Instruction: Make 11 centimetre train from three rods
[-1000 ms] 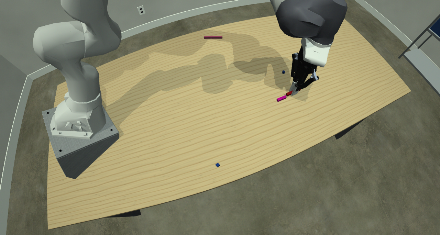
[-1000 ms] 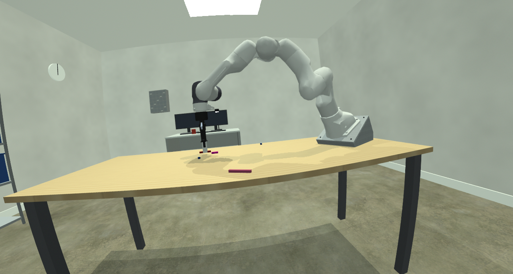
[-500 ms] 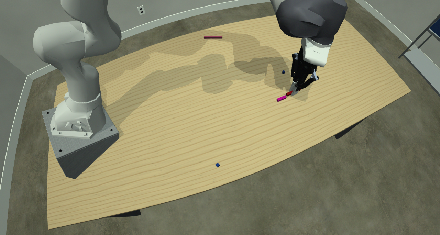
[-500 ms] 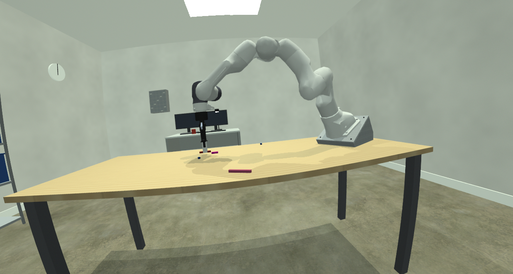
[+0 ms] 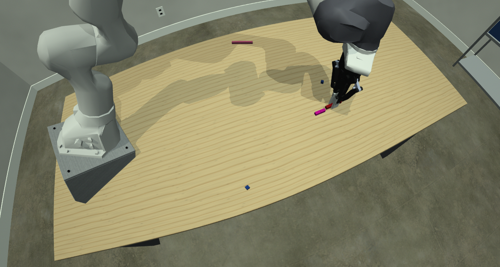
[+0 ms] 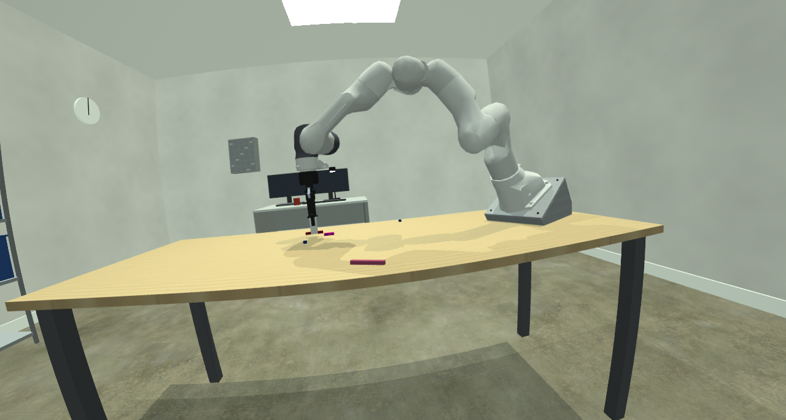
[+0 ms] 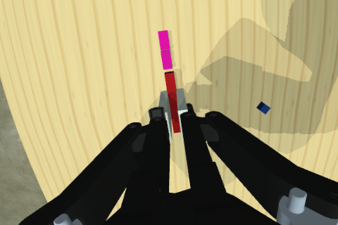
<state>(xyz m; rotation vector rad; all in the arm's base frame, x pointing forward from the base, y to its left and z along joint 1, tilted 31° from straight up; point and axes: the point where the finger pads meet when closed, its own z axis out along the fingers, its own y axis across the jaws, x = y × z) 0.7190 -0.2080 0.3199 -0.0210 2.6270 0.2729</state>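
Right now the red rod is 3 cm below my hand. The rest, counted from my hand: pink rod (43 cm to the left, 19 cm behind, 4 cm below).
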